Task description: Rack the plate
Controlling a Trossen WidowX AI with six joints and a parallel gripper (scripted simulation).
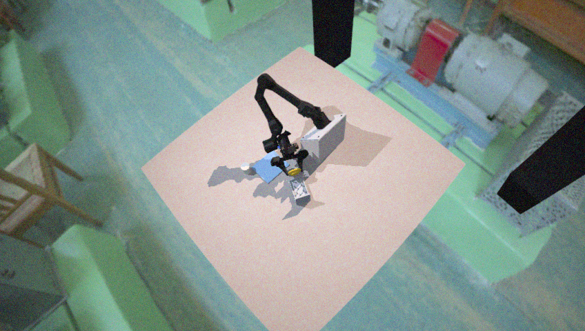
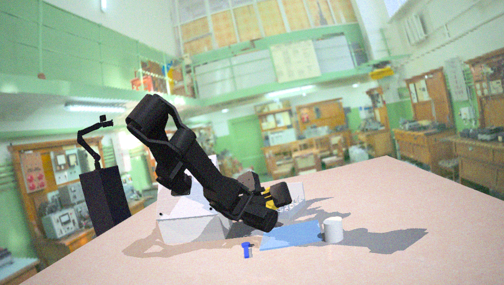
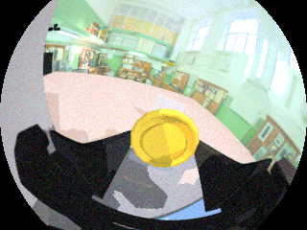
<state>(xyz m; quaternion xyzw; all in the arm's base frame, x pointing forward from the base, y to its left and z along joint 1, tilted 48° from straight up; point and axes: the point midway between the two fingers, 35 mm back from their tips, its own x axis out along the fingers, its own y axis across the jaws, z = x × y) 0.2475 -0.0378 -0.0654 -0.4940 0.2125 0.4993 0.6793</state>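
The grey dish rack lies 6 cm to the left of my gripper tip, 5 cm below it and 3 cm ahead of it. The rest, counted from my gripper tip: blue mat: 15 cm to the right, 7 cm below, 4 cm ahead; then blue spoon: 20 cm to the right, 7 cm below, 7 cm behind; then yellow plate: 1 cm to the right.
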